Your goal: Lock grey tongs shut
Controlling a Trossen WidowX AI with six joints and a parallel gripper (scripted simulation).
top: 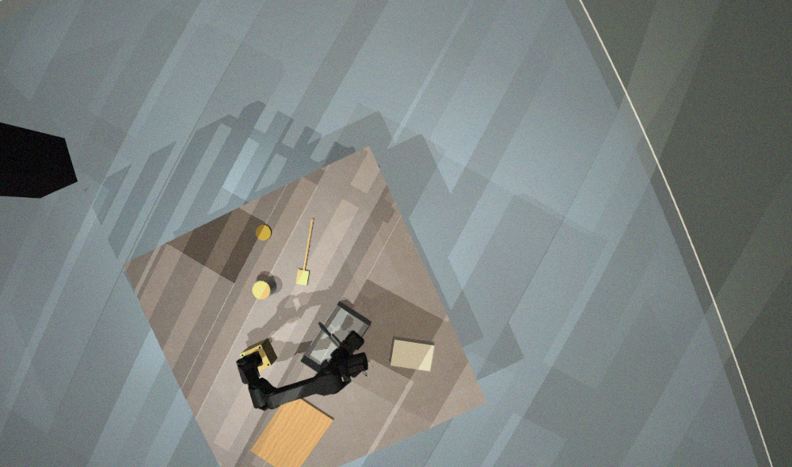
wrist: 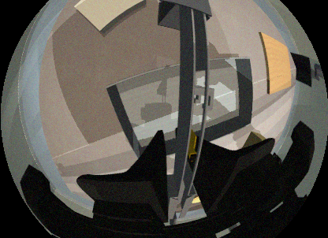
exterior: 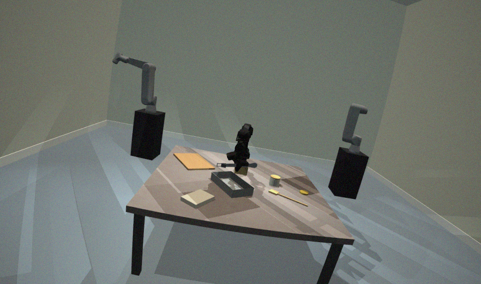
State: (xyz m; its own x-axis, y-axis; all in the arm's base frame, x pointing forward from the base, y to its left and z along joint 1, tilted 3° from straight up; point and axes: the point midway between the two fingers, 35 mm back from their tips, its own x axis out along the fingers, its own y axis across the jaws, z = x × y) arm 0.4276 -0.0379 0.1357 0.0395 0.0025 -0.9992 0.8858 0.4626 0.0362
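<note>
Now: gripper tip 450 mm past the wooden board, 380 mm to the left of it and 150 mm above it. Also, from my gripper tip: cream block 220 mm ahead, 200 mm to the right, 140 mm below; then yellow disc 550 mm to the left, 220 mm behind, 150 mm below; then roasting tin 130 mm below, 80 mm behind, 20 mm to the right.
</note>
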